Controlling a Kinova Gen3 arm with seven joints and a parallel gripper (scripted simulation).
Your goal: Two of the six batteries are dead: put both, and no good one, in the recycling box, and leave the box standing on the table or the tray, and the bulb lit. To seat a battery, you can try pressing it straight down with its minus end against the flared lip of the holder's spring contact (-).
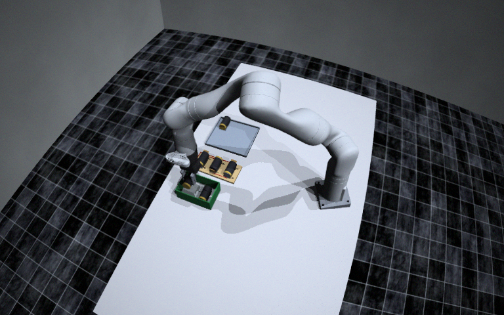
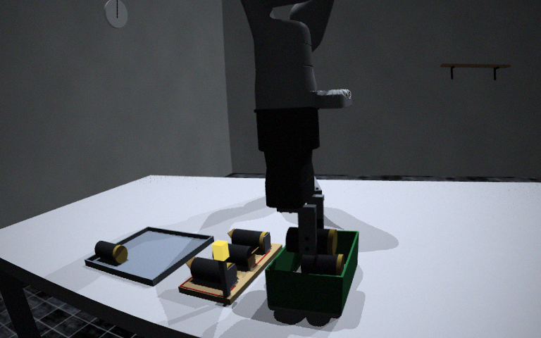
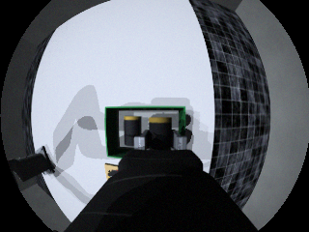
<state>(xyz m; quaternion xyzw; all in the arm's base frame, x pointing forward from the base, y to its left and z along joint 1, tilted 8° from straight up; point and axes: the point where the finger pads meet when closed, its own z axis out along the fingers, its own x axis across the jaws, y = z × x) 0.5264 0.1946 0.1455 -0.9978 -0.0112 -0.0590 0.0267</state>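
Now: hand 80 mm above the green recycling box and 30 mm past it. From my hand the other things lie so: grey tray: 330 mm to the right, 90 mm below, 40 mm behind.
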